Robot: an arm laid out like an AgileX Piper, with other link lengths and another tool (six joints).
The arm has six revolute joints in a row. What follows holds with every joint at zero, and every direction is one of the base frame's.
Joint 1 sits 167.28 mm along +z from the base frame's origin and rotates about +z.
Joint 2 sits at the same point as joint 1 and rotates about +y.
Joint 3 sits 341.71 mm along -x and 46.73 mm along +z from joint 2 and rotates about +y.
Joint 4 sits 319.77 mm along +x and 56.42 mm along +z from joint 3 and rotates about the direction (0.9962, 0, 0.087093).
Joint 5 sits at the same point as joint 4 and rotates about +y.
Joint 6 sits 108.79 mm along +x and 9.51 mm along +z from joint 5 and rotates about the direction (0.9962, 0, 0.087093).
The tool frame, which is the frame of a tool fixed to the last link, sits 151.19 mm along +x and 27.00 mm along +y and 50.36 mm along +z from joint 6; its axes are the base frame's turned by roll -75.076, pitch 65.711 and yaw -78.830 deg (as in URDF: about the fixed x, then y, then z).
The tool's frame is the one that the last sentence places.
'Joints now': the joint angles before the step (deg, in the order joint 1, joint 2, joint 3, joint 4, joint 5, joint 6). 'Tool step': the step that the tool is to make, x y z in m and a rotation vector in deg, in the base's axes. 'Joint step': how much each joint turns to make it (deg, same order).
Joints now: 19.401, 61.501, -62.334, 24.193, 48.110, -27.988
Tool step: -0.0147, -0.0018, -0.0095, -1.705, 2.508, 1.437
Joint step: -0.002, -0.690, 0.005, -0.681, 3.921, 0.101
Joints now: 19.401, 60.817, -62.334, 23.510, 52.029, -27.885
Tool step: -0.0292, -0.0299, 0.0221, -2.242, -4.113, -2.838
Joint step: 0.005, -7.472, 0.786, -6.378, 2.562, 4.115
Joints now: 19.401, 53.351, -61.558, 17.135, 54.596, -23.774
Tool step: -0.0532, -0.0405, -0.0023, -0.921, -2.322, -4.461
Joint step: 0.032, -12.343, 5.562, -6.114, 3.817, 5.891
